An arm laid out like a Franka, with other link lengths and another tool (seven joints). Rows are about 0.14 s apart.
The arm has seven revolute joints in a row. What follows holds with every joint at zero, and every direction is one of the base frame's. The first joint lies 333 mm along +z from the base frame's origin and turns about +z. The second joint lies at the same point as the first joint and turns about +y. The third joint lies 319.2 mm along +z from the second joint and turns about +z. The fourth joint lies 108.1 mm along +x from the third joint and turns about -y. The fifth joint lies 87.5 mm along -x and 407 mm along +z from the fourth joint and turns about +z. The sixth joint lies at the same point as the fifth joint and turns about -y. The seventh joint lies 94.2 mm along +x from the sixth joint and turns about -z. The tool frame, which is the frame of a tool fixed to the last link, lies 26 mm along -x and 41 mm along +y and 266.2 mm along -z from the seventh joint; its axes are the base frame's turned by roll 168.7, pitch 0 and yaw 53.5 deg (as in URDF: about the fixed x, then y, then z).
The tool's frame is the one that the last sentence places.
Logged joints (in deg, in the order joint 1, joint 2, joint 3, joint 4, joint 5, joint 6, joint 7), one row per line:
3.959 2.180 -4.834 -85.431 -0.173 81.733 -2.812
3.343 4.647 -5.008 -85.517 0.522 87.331 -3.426
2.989 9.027 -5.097 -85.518 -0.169 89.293 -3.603
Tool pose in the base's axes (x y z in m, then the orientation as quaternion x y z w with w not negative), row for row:
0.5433 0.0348 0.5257 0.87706 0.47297 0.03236 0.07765
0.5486 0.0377 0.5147 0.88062 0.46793 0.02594 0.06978
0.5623 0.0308 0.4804 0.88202 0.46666 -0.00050 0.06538
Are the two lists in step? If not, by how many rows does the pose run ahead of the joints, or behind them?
The pose runs 2 rows behind the joints: the pose in row i belongs to the joints in row i - 2.
